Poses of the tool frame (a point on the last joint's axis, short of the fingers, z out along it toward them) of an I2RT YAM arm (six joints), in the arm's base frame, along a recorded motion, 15 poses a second.
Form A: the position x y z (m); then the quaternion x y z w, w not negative.
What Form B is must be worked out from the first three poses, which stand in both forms.
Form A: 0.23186 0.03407 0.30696 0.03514 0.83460 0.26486 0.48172
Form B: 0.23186 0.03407 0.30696 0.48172 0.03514 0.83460 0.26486
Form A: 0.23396 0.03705 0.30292 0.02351 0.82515 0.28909 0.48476
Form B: 0.23396 0.03705 0.30292 0.48476 0.02351 0.82515 0.28909
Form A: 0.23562 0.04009 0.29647 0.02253 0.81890 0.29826 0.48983
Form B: 0.23562 0.04009 0.29647 0.48983 0.02253 0.81890 0.29826
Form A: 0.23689 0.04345 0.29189 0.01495 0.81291 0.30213 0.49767
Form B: 0.23689 0.04345 0.29189 0.49767 0.01495 0.81291 0.30213
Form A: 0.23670 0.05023 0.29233 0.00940 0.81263 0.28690 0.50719
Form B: 0.23670 0.05023 0.29233 0.50719 0.00940 0.81263 0.28690
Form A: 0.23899 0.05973 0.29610 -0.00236 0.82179 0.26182 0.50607
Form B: 0.23899 0.05973 0.29610 0.50607 -0.00236 0.82179 0.26182
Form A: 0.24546 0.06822 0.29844 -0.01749 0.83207 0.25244 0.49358
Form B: 0.24546 0.06822 0.29844 0.49358 -0.01749 0.83207 0.25244
